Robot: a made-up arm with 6 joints. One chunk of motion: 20 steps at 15 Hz.
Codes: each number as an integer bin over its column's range. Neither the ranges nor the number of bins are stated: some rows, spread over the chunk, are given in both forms.
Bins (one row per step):
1: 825 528 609 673 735 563
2: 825 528 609 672 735 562
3: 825 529 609 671 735 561
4: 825 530 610 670 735 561
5: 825 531 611 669 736 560
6: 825 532 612 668 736 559
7: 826 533 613 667 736 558
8: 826 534 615 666 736 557
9: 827 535 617 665 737 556
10: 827 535 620 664 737 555
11: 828 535 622 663 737 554
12: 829 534 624 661 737 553
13: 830 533 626 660 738 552
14: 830 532 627 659 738 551
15: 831 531 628 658 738 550
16: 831 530 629 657 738 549
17: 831 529 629 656 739 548
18: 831 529 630 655 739 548
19: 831 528 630 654 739 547
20: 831 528 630 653 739 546
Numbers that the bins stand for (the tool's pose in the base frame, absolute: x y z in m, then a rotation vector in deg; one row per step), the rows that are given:
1: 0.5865 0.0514 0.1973 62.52 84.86 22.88
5: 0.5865 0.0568 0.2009 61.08 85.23 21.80
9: 0.5901 0.0640 0.2117 59.64 85.59 20.36
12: 0.5937 0.0622 0.2243 58.20 85.59 19.28
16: 0.5973 0.0550 0.2333 56.76 85.95 17.84
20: 0.5973 0.0514 0.2351 55.32 86.31 16.76
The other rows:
2: 0.5865 0.0514 0.1973 62.16 84.86 22.52
3: 0.5865 0.0532 0.1973 61.80 84.86 22.16
4: 0.5865 0.0550 0.1991 61.44 84.86 22.16
6: 0.5865 0.0586 0.2027 60.72 85.23 21.44
7: 0.5883 0.0604 0.2045 60.36 85.23 21.08
8: 0.5883 0.0622 0.2081 60.00 85.23 20.72
10: 0.5901 0.0640 0.2171 59.28 85.59 20.00
11: 0.5919 0.0640 0.2207 58.92 85.59 19.64
13: 0.5955 0.0604 0.2279 57.84 85.95 18.92
14: 0.5955 0.0586 0.2297 57.48 85.95 18.56
15: 0.5973 0.0568 0.2315 57.12 85.95 18.20
17: 0.5973 0.0532 0.2333 56.40 86.31 17.48
18: 0.5973 0.0532 0.2351 56.04 86.31 17.48
19: 0.5973 0.0514 0.2351 55.68 86.31 17.12

